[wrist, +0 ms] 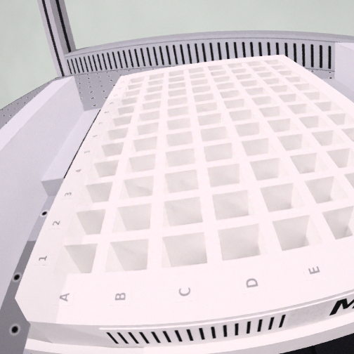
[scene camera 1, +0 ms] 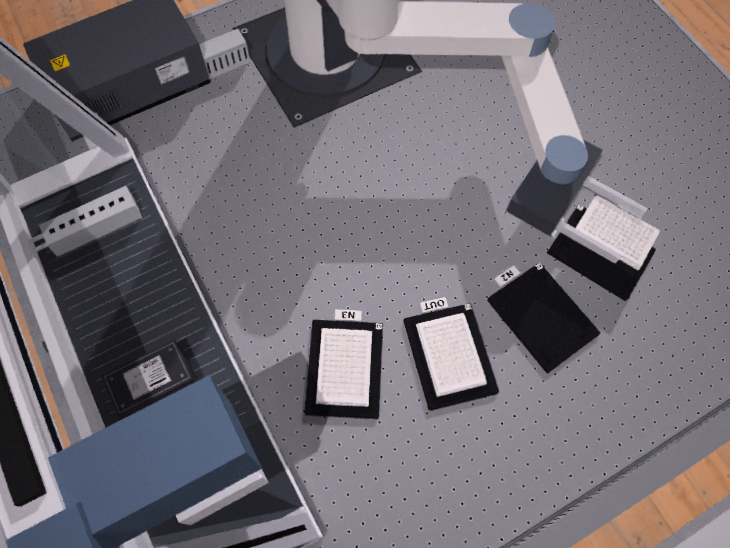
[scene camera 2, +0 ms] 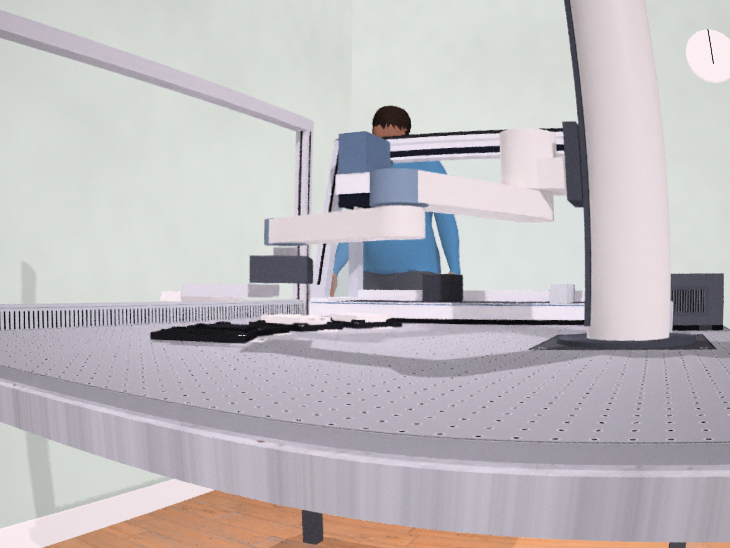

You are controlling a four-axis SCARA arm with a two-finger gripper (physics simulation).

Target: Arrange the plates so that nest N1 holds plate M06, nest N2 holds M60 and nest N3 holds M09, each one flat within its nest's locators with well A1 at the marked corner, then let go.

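Pixels of known places: gripper, fingertip midpoint: [scene camera 1: 631, 235] [scene camera 2: 188, 289]; arm's base at its link origin: [scene camera 1: 326, 53].
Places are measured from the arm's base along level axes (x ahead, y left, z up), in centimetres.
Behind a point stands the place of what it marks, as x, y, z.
Note:
My gripper [scene camera 1: 629, 234] @(68.4, 24.1, 9.4) [wrist: 211, 75] is shut on a white well plate [scene camera 1: 617, 231] @(66.4, 22.7, 9.0) [scene camera 2: 171, 295] @(68.4, 28.7, 8.5) [wrist: 185, 210], held level above the far-right black nest [scene camera 1: 589, 265] @(67.9, 18.0, 2.5) [scene camera 2: 200, 335] @(63.3, 27.2, 2.3), whose name label is hidden. In the wrist view, well A1 is at the near left; the plate's printed name is cut off after "M". Nest N2 [scene camera 1: 545, 318] @(72.4, 5.1, 2.5) is empty. Nest N3 [scene camera 1: 376, 377] @(67.2, -25.7, 2.4) holds a white plate [scene camera 1: 344, 365] @(63.2, -29.5, 3.9), and nest OUT [scene camera 1: 419, 353] @(67.1, -17.3, 2.4) holds another white plate [scene camera 1: 451, 353] @(70.0, -12.9, 3.8). Both look flat; their names are unreadable.
A dark box [scene camera 1: 117, 53] @(-8.8, -39.6, 12.8) stands at the back left of the perforated table [scene camera 1: 383, 147] @(27.6, -1.7, 1.3). A framed deck with a white slotted block [scene camera 1: 91, 221] @(22.1, -56.2, 10.7) and a blue unit [scene camera 1: 153, 454] @(74.0, -53.8, 50.1) fills the left side. A person [scene camera 2: 406, 235] stands behind in scene camera 2.

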